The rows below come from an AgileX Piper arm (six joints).
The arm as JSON. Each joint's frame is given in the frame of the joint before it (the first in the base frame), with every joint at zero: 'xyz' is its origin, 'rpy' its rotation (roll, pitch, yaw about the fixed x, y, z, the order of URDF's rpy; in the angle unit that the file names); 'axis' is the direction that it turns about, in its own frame. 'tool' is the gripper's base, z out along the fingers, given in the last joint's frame.
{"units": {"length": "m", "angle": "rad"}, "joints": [
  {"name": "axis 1", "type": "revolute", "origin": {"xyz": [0.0, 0.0, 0.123], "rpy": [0.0, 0.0, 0.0]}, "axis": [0.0, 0.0, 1.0]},
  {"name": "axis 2", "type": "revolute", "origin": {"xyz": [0.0, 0.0, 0.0], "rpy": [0.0, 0.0, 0.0]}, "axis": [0.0, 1.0, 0.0]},
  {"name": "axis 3", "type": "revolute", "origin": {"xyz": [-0.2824, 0.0, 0.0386], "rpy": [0.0, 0.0, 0.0]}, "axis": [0.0, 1.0, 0.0]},
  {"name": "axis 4", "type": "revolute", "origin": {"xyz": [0.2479, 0.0, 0.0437], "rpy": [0.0, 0.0, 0.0]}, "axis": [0.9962, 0.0, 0.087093]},
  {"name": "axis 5", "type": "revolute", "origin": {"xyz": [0.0, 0.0, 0.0], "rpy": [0.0, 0.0, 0.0]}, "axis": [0.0, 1.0, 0.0]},
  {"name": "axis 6", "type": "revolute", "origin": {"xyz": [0.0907, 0.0, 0.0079], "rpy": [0.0, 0.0, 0.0]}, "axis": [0.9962, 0.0, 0.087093]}
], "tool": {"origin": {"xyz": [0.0, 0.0, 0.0], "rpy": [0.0, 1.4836, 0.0]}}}
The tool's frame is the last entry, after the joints.
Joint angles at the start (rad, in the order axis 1, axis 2, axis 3, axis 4, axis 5, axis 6): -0.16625, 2.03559, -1.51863, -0.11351, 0.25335, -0.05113
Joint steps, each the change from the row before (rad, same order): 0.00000, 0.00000, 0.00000, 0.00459, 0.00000, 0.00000; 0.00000, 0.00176, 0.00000, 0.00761, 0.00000, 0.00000; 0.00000, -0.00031, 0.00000, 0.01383, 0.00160, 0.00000; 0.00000, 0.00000, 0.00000, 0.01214, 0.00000, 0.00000; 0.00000, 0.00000, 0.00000, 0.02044, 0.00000, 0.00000; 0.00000, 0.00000, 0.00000, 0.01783, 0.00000, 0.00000; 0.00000, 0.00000, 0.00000, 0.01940, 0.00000, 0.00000; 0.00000, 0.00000, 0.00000, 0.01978, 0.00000, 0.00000; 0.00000, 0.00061, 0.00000, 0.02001, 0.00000, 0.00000; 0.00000, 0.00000, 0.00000, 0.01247, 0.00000, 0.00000
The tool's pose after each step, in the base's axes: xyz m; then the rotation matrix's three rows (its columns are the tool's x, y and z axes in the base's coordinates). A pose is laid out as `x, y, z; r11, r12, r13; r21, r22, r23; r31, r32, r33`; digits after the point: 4 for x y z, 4 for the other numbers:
0.4620, -0.0800, 0.2162; -0.6429, 0.0871, 0.7610; -0.0502, 0.9866, -0.1553; -0.7643, -0.1381, -0.6299
0.4622, -0.0799, 0.2154; -0.6435, 0.0902, 0.7602; -0.0427, 0.9873, -0.1533; -0.7643, -0.1311, -0.6314
0.4621, -0.0796, 0.2154; -0.6431, 0.0961, 0.7598; -0.0293, 0.9883, -0.1498; -0.7653, -0.1186, -0.6327
0.4621, -0.0793, 0.2154; -0.6418, 0.1013, 0.7602; -0.0177, 0.9890, -0.1468; -0.7667, -0.1077, -0.6329
0.4622, -0.0788, 0.2154; -0.6395, 0.1101, 0.7609; 0.0018, 0.9899, -0.1417; -0.7688, -0.0893, -0.6332
0.4622, -0.0784, 0.2153; -0.6373, 0.1177, 0.7615; 0.0188, 0.9904, -0.1373; -0.7703, -0.0731, -0.6334
0.4623, -0.0780, 0.2153; -0.6349, 0.1259, 0.7623; 0.0374, 0.9905, -0.1324; -0.7717, -0.0556, -0.6335
0.4624, -0.0775, 0.2153; -0.6322, 0.1342, 0.7631; 0.0563, 0.9902, -0.1275; -0.7728, -0.0376, -0.6336
0.4625, -0.0771, 0.2150; -0.6298, 0.1426, 0.7636; 0.0755, 0.9896, -0.1225; -0.7731, -0.0194, -0.6340
0.4626, -0.0768, 0.2151; -0.6279, 0.1478, 0.7641; 0.0875, 0.9890, -0.1194; -0.7734, -0.0081, -0.6339

